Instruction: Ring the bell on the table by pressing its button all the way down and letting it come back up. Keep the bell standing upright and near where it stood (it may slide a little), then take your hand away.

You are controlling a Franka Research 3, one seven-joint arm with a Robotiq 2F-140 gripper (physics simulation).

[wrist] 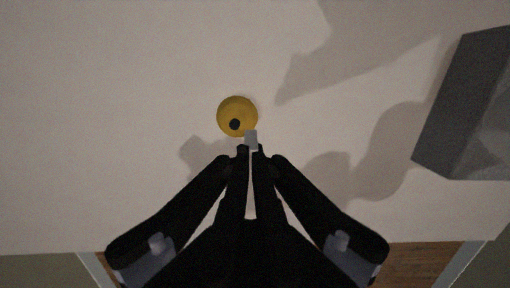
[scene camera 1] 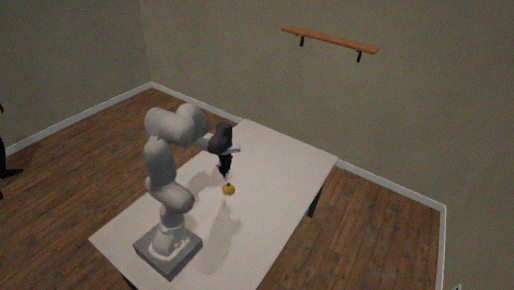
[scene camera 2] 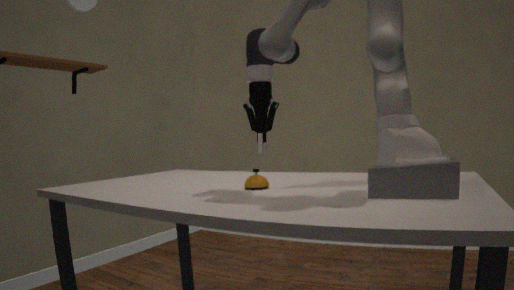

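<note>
The yellow bell stands upright on the white table. Its black button is up on top of the dome. My gripper is shut with nothing between its fingers and points down. In the second scene view the fingertips are a little above the button and slightly to its right, with a gap between them. In the wrist view the tips overlap the bell's near right edge, and the button shows left of and beyond them.
The arm's grey base block stands on the table, right of the bell in the second scene view. A wooden shelf is on the wall. Arm shadows fall on the table around the bell.
</note>
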